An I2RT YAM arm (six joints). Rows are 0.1 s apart.
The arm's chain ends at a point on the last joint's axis. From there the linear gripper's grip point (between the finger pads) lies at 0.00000 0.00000 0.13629 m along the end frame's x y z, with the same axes.
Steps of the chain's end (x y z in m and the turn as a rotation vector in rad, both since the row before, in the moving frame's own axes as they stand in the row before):
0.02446, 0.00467, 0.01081, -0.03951, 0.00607, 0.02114
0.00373, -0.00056, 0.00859, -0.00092, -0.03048, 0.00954
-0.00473, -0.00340, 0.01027, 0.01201, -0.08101, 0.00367
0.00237, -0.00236, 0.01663, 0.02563, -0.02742, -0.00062
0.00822, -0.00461, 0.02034, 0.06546, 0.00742, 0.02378
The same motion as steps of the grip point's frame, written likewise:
0.02523, 0.01006, 0.01070, -0.03951, 0.00607, 0.02114
-0.00042, -0.00045, 0.00853, -0.00092, -0.03048, 0.00954
-0.01576, -0.00506, 0.00981, 0.01201, -0.08101, 0.00367
-0.00137, -0.00585, 0.01653, 0.02563, -0.02742, -0.00062
0.00934, -0.01351, 0.02004, 0.06546, 0.00742, 0.02378

